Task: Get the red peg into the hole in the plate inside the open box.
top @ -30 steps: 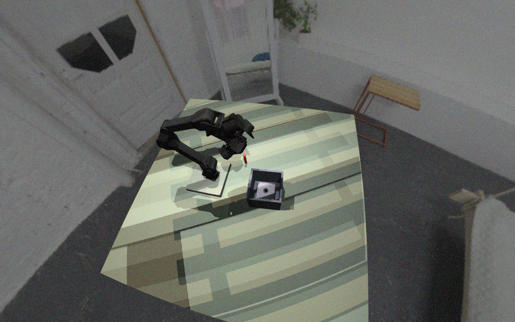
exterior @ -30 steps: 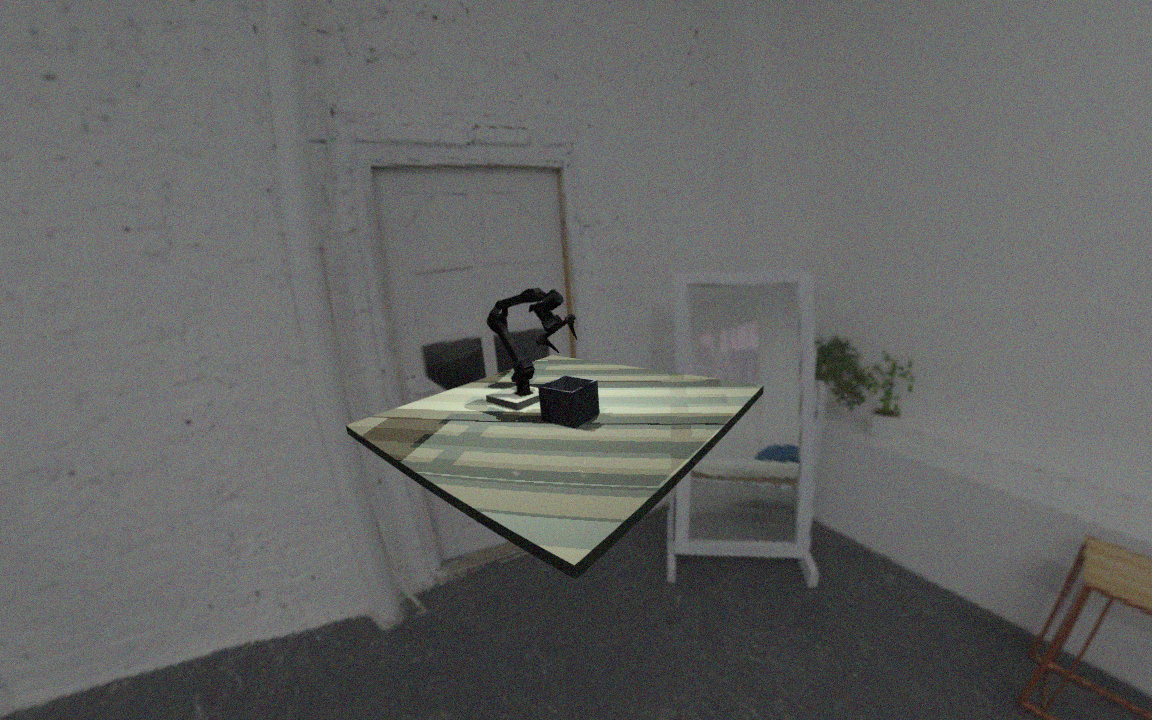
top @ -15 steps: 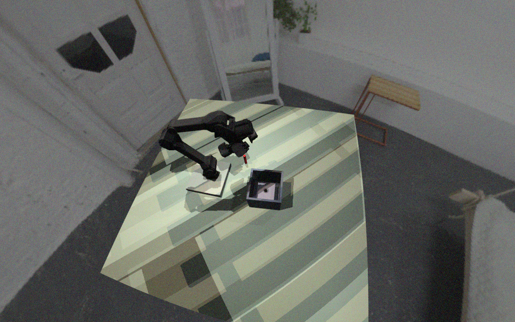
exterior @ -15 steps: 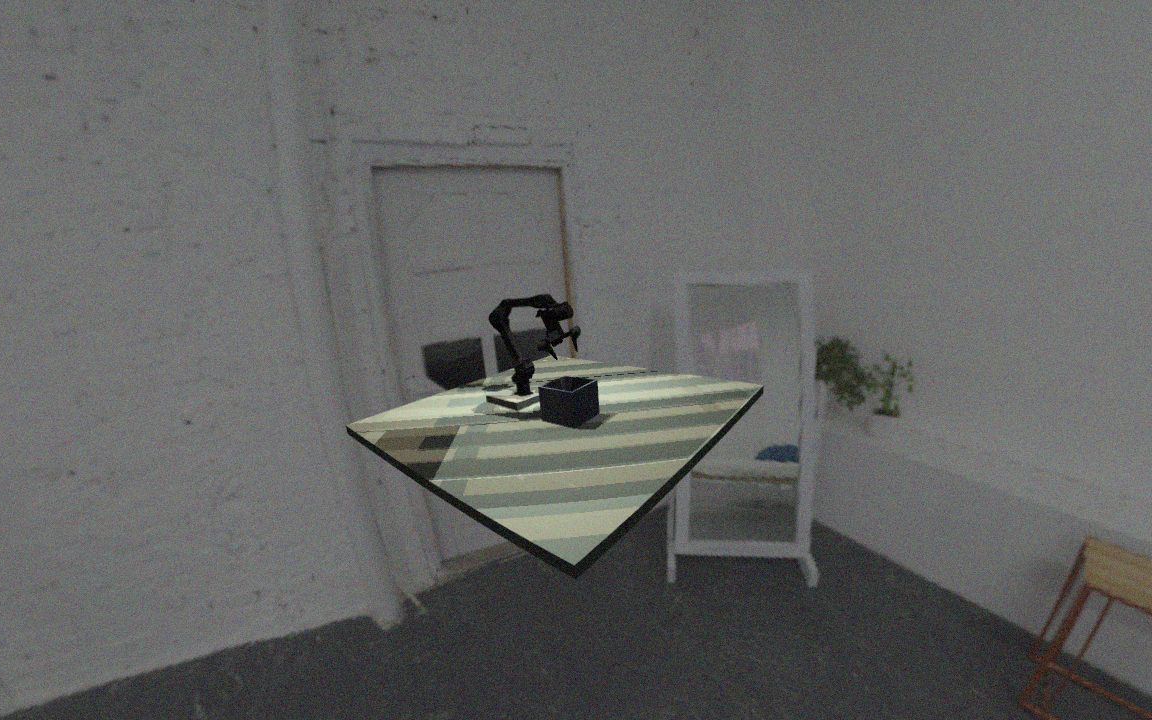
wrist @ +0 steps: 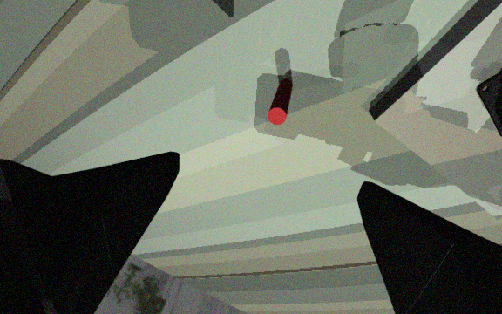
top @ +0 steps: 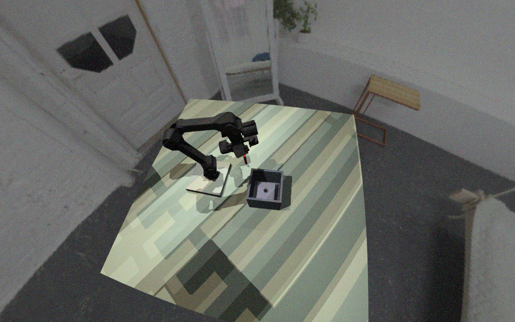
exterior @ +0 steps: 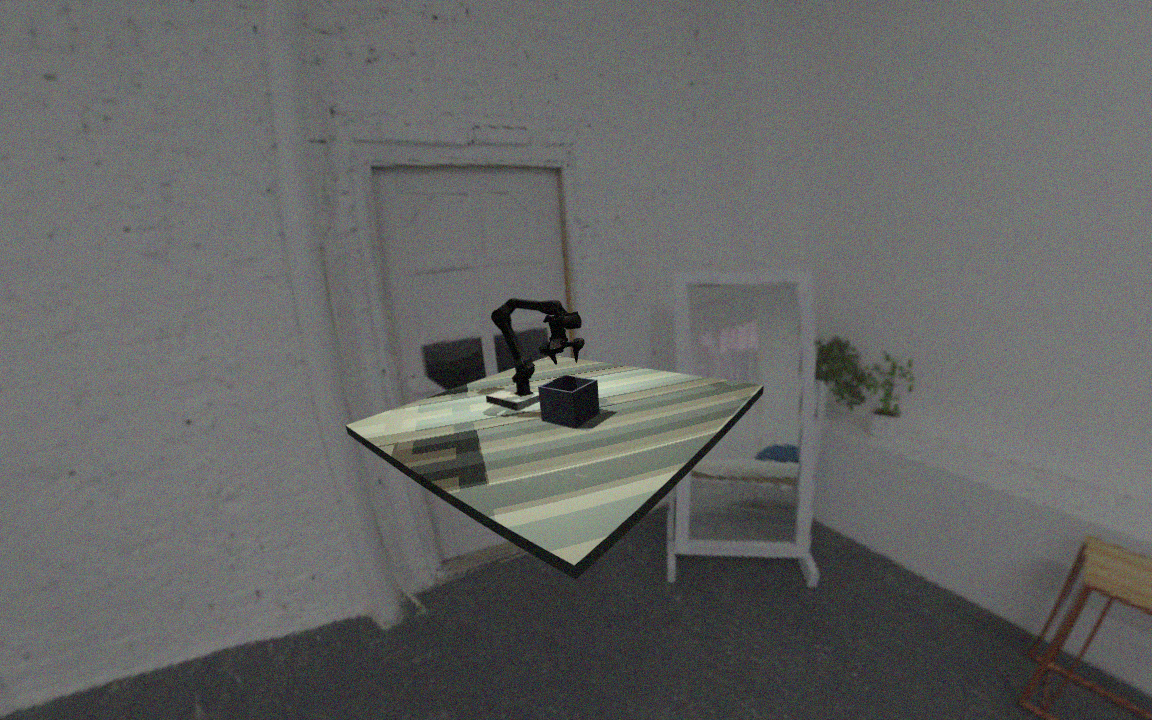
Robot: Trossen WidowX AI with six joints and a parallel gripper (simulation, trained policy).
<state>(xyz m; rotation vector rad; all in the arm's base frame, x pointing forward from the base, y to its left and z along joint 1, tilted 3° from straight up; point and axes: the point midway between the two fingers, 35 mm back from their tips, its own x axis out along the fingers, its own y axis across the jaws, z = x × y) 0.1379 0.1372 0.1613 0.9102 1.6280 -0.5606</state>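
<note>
Now: gripper tip 110 mm above the red peg and 10 mm to the right of it. Also, from my gripper tip: pale plate: 190 mm ahead, 130 mm to the right, 110 mm below.
</note>
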